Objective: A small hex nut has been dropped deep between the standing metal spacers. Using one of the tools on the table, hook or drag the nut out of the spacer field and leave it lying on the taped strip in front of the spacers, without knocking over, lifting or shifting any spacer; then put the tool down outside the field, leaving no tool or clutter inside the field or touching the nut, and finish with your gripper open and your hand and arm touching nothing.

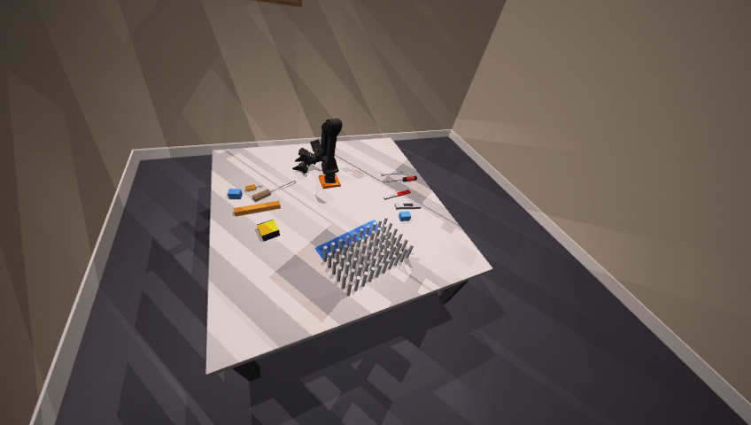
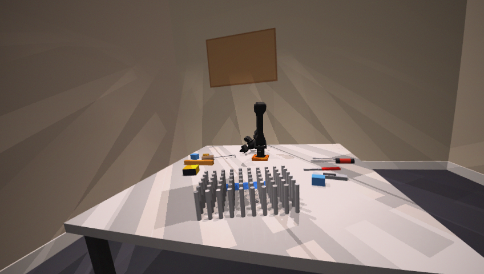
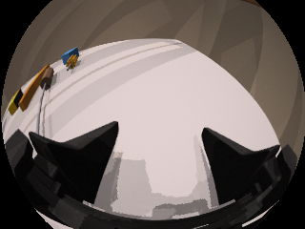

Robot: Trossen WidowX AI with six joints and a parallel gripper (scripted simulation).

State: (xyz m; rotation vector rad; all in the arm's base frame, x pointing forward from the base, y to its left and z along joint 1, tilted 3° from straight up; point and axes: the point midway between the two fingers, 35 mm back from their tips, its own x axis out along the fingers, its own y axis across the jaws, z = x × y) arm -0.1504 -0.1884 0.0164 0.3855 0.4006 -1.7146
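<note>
Right now my gripper tip is 220 mm short of the wooden-handled tool and 80 mm to the left of it. The rest, counted from my gripper tip: orange bar: 380 mm ahead, 180 mm to the right; then black block: 530 mm ahead, 110 mm to the right, 10 mm above; then short orange-handled tool: 220 mm to the right, 210 mm ahead.
</note>
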